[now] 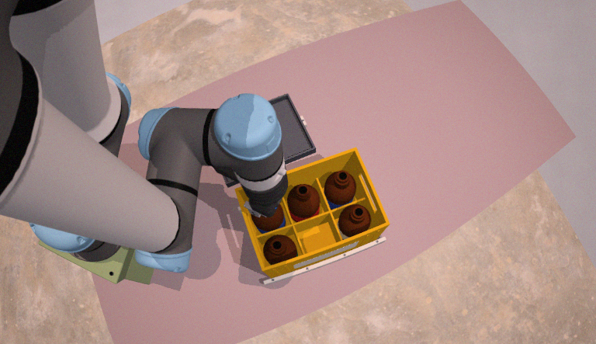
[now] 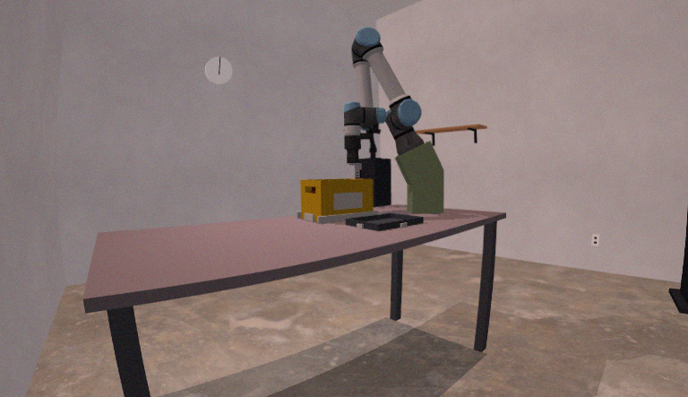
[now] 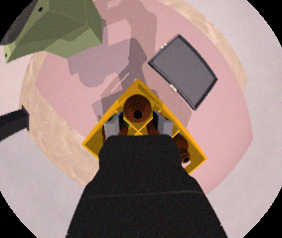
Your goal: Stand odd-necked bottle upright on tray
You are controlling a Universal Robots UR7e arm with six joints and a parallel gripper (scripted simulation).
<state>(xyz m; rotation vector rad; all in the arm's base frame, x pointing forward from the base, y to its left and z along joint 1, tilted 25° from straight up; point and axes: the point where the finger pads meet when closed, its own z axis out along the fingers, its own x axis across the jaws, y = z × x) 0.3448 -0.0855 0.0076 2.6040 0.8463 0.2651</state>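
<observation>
Right now my hand is 120 mm above the crate, 80 mm short of it and 60 mm to the left of it. From my hand the other things lie so: glass bottle (160 mm ahead, 120 mm to the right, 110 mm below); then dark tray (220 mm to the left, 190 mm below, 90 mm ahead).
</observation>
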